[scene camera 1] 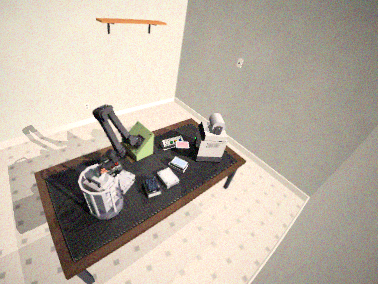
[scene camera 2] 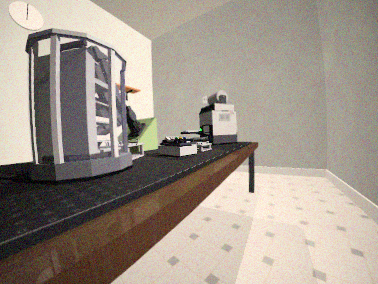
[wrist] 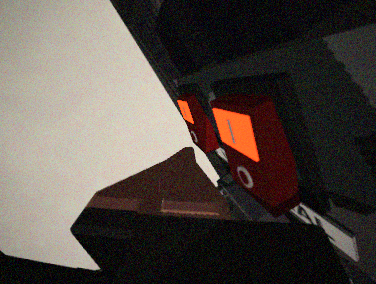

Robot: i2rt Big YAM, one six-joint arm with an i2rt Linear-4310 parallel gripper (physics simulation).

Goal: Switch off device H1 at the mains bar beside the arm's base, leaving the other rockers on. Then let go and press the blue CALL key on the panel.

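Seen in the pictures: gripper, fingertip midpoint: (scene camera 1: pixel 98 174) (wrist: pixel 189 154); arm's base, link origin: (scene camera 1: pixel 138 142) (scene camera 2: pixel 138 130).
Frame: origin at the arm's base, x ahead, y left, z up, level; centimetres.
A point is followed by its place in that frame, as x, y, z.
Observation:
The wrist view is very close to the dark mains bar (wrist: pixel 304 128). Two red rockers show on it. The near rocker (wrist: pixel 252 146) and the farther one (wrist: pixel 197 122) {1.0, -40.3, -8.6} both have a lit orange "I" half and a white "O" at the lower end. My gripper (wrist: pixel 189 154) {3.7, -44.1, -7.5} is shut on nothing; its brownish tip stands just below the farther rocker's "O" end, and I cannot tell whether it touches. A white label (wrist: pixel 329 232) {4.8, -35.3, -9.3} below the near rocker is cut off and unreadable. In scene camera 1 the mains bar (scene camera 1: pixel 114 166) {3.0, -30.7, -8.6} lies beside the arm's base, and the white key panel (scene camera 1: pixel 167 143) {13.2, 25.1, -6.6} sits mid-table.
A grey-white carousel tower (scene camera 1: pixel 100 195) {37.8, -58.4, 15.8} (scene camera 2: pixel 76 103) {37.0, -59.7, 2.8} stands in front of the mains bar. A green box (scene camera 1: pixel 143 137) {2.5, 3.4, 5.3} (scene camera 2: pixel 149 134) {7.8, 2.2, -3.0} is beside the arm. A white machine with a cylinder (scene camera 1: pixel 210 146) {51.6, 40.3, 7.4} (scene camera 2: pixel 223 122) {52.0, 40.8, 4.4} stands far right. Flat plate boxes (scene camera 1: pixel 167 177) {42.0, -3.6, -9.0} (scene camera 1: pixel 179 163) {39.4, 14.0, -6.5} (scene camera 1: pixel 151 186) {41.1, -20.6, -6.7} lie mid-table.

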